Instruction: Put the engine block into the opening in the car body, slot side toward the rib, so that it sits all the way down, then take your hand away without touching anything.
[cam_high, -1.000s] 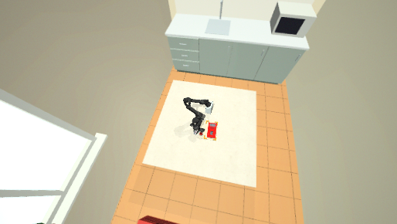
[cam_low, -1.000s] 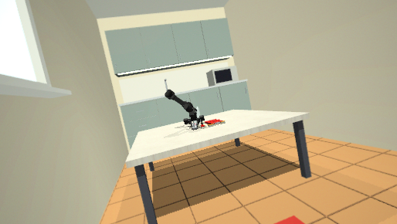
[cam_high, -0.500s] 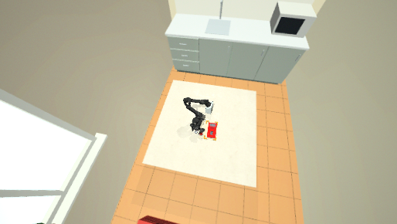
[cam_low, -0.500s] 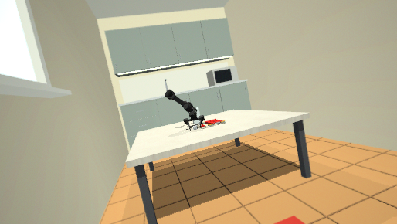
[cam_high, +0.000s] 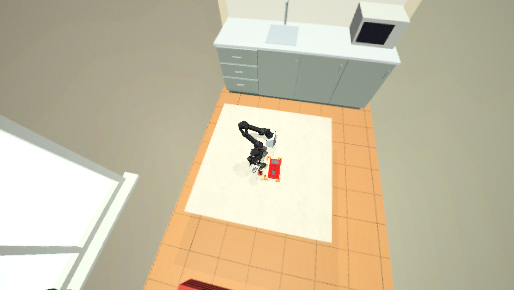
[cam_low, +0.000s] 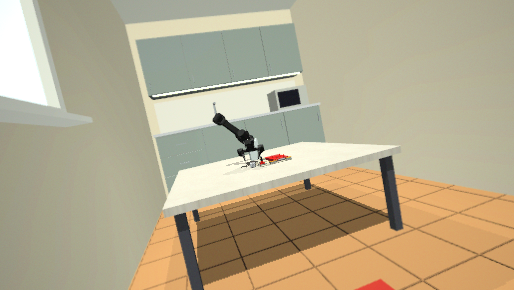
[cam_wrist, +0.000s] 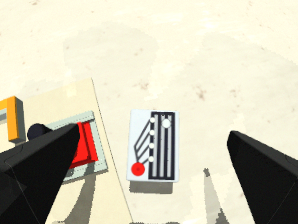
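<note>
The engine block lies 40 mm below my gripper tip.
</note>
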